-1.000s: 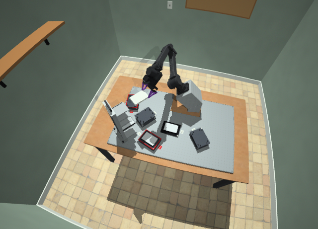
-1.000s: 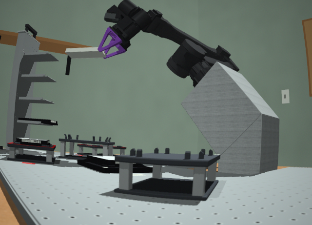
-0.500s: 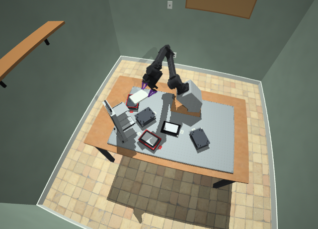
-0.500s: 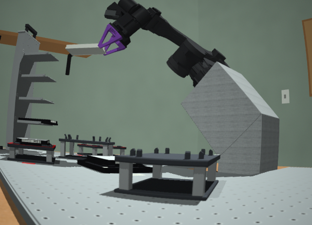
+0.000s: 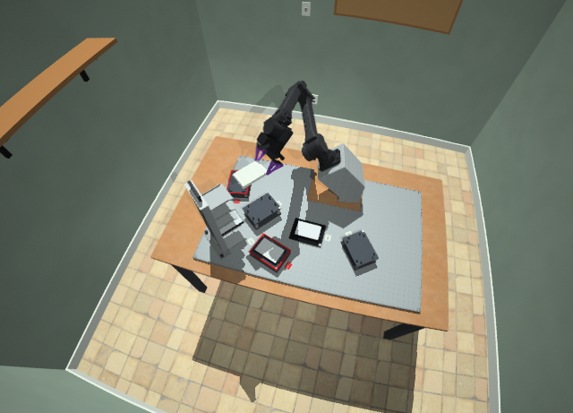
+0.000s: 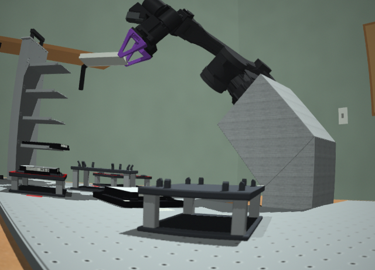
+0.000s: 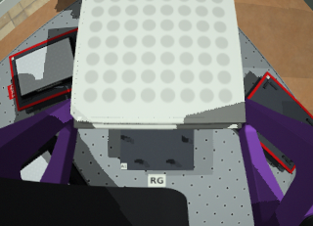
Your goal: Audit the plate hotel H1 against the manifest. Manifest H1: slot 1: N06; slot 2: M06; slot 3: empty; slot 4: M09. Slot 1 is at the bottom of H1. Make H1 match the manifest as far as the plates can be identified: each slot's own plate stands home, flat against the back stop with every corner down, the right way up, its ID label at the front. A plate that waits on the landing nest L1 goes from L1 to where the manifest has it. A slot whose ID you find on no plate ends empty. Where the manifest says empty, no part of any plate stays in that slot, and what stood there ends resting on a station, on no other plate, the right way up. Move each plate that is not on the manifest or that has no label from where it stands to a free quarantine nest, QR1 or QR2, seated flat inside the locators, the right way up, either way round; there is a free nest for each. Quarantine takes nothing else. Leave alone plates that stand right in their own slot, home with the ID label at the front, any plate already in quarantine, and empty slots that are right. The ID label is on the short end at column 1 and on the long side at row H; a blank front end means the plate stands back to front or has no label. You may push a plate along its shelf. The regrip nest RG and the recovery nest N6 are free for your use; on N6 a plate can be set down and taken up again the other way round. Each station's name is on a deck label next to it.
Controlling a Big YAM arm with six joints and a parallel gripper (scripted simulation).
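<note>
Now: the white well plate 40 mm to the right of my hand and 40 mm ahead of it. Round my hand: plate hotel H1 (230 mm to the right, 190 mm ahead, 150 mm below); regrip nest (310 mm below, 20 mm to the right, 20 mm ahead); RG deck label (360 mm below, 60 mm to the left, 50 mm behind).
</note>
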